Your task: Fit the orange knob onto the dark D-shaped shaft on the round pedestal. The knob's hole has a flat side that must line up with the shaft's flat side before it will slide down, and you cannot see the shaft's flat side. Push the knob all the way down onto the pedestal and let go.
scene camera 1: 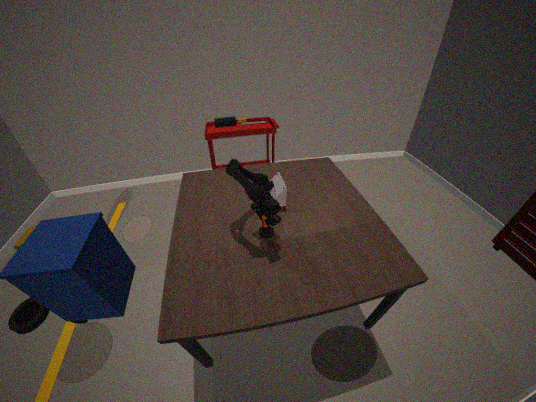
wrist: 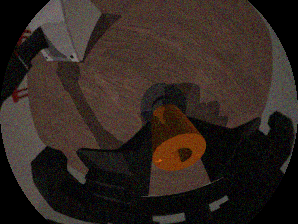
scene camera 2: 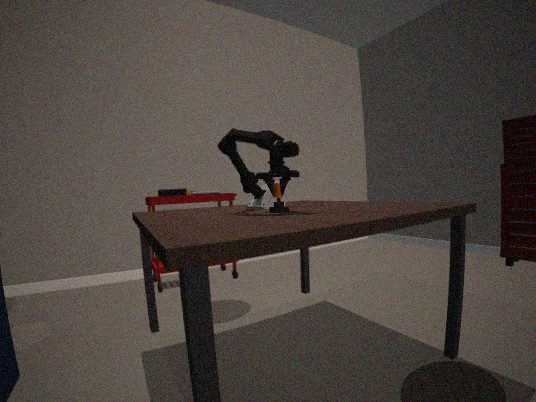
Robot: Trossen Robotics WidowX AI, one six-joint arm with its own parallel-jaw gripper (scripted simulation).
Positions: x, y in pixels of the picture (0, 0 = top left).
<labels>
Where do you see a round dark pedestal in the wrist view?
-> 162, 93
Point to an orange knob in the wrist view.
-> At 176, 144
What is my gripper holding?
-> An orange knob.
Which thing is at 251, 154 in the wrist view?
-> My gripper.
</labels>
